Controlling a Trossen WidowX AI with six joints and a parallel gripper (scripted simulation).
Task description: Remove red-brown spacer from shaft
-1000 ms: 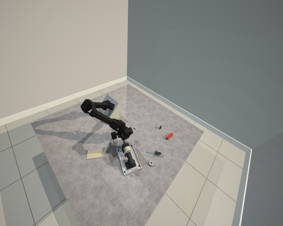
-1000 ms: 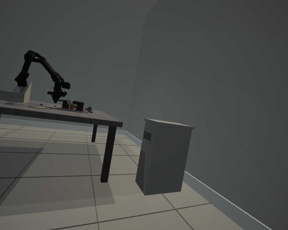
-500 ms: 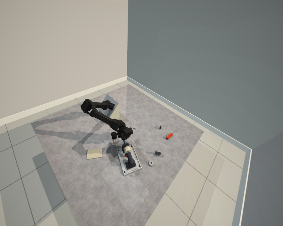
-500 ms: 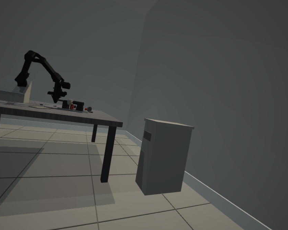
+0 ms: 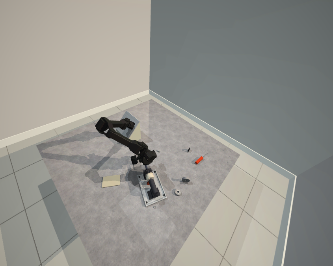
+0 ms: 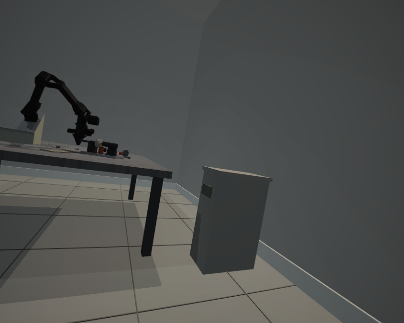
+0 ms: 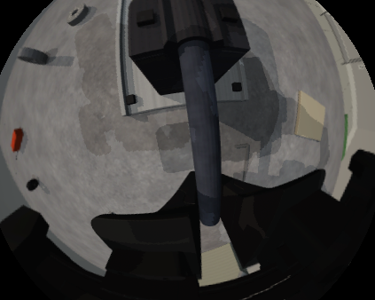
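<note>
Now: gripper tip 60 mm short of the dark shaft, 30 mm to the left of it and 40 mm below it. From my gripper tip the other things lie so: black piece: 200 mm ahead, 390 mm to the left, 30 mm below; beige card: 90 mm behind, 240 mm to the right, 40 mm below; red-brown spacer: 140 mm ahead, 80 mm to the right, 10 mm below.
</note>
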